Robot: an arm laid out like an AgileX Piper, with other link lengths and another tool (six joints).
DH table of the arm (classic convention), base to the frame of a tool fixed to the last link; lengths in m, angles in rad. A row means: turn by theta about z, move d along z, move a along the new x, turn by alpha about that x. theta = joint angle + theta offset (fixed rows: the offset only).
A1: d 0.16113, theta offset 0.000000, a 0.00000, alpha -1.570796
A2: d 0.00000, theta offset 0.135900, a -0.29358, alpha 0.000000
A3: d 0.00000, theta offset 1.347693, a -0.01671, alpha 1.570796
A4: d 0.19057, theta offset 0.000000, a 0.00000, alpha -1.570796
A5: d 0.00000, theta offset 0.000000, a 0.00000, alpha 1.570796
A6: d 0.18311, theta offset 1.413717, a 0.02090, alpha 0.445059
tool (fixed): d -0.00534, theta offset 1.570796, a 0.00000, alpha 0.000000
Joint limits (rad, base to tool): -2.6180..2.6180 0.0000..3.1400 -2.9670..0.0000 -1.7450..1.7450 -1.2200..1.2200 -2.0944..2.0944
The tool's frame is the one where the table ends.
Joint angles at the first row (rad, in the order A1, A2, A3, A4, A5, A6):
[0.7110 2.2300 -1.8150 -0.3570 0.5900 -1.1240]
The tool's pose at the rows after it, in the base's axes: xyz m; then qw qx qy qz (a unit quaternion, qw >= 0):
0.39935 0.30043 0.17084 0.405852 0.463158 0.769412 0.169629
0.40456 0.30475 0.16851 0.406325 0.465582 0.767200 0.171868
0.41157 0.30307 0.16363 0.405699 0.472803 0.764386 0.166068
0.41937 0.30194 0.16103 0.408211 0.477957 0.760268 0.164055
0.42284 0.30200 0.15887 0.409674 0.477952 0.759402 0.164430
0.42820 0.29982 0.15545 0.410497 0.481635 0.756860 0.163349
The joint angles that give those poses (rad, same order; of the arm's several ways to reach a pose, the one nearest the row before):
[0.7100 2.2610 -1.8700 -0.3480 0.6020 -1.1380]
[0.7100 2.2880 -1.9130 -0.3450 0.6120 -1.1380]
[0.6990 2.3160 -1.9520 -0.3400 0.6300 -1.1380]
[0.6890 2.3420 -1.9940 -0.3410 0.6440 -1.1380]
[0.6850 2.3550 -2.0100 -0.3410 0.6440 -1.1420]
[0.6750 2.3710 -2.0270 -0.3400 0.6430 -1.1430]

